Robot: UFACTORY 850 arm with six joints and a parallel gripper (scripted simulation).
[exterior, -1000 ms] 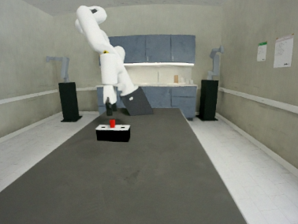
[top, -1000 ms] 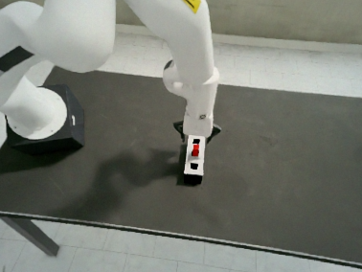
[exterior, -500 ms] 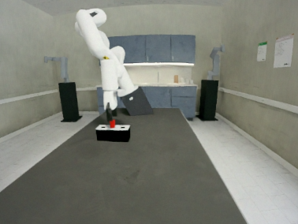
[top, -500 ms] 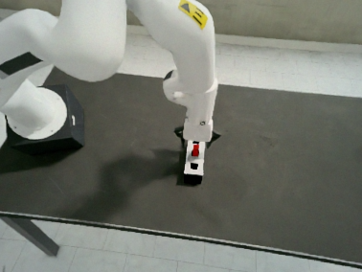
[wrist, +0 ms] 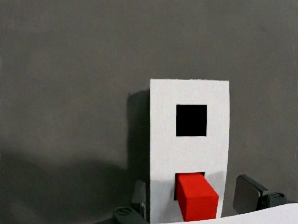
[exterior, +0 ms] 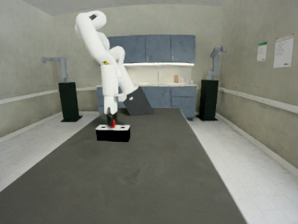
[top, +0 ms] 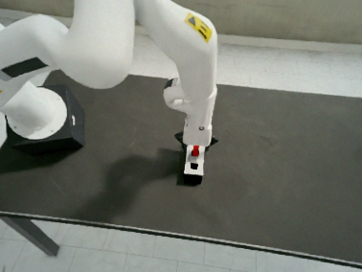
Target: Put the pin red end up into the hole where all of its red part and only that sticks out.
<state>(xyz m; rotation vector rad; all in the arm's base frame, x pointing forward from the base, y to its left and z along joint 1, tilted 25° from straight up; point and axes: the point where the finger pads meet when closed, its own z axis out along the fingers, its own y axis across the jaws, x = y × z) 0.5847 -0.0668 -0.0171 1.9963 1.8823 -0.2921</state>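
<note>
The block lies 7 cm below my hand. From my hand the other things lie so: pin (2 cm below).
</note>
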